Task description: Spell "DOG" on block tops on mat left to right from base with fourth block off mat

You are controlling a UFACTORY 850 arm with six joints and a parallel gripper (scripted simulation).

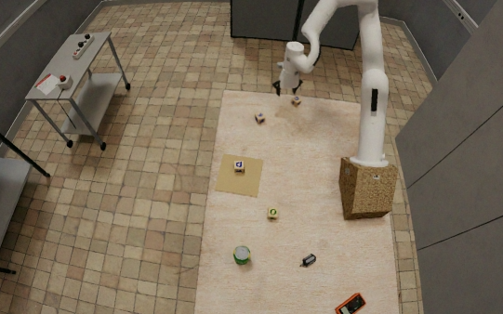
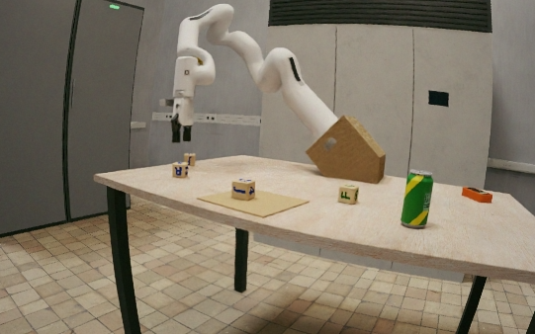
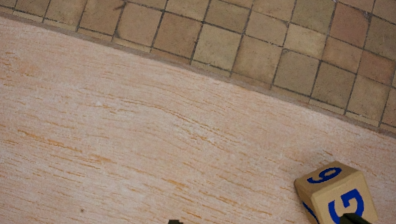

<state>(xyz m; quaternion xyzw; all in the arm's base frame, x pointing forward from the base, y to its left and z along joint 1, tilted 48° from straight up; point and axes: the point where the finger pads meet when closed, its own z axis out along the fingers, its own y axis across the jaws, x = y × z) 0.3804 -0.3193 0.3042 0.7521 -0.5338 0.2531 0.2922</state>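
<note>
Now: hand 43 cm to the right of the letter block, 22 cm short of it and 8 cm above it. Also, from my hand: small black object: 87 cm to the left, 10 cm behind, 9 cm below; then tan mat: 46 cm to the left, 22 cm ahead, 10 cm below; then blue-lettered block: 13 cm to the left, 13 cm ahead, 8 cm below.
</note>
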